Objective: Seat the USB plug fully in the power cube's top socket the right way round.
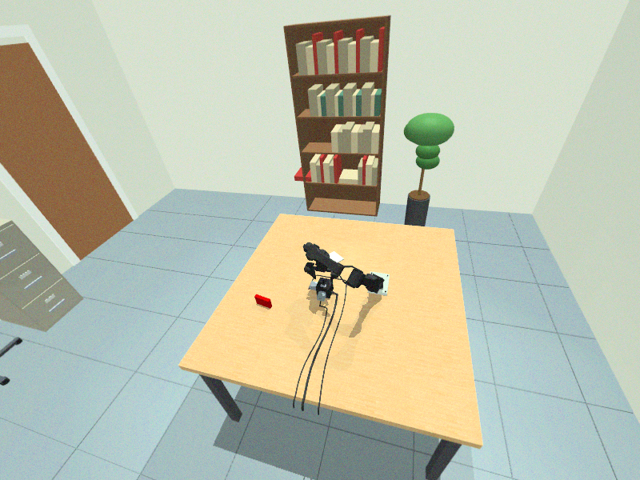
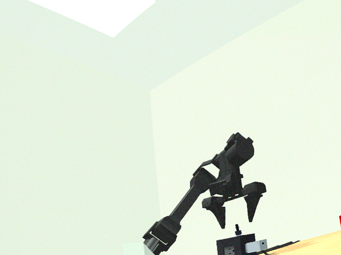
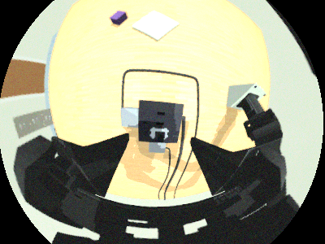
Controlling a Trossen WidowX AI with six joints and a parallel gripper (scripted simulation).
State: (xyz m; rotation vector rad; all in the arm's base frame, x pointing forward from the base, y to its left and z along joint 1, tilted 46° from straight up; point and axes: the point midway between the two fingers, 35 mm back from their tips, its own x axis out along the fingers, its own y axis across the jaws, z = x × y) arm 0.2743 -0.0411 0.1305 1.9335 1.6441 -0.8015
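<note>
Now: the usb plug 20 mm below my gripper tip. Also, from my gripper tip: red block: 320 mm ahead, 120 mm to the left, 80 mm below; then white sheet: 290 mm to the right, 100 mm below; then purple block: 110 mm ahead, 340 mm to the right, 100 mm below.
</note>
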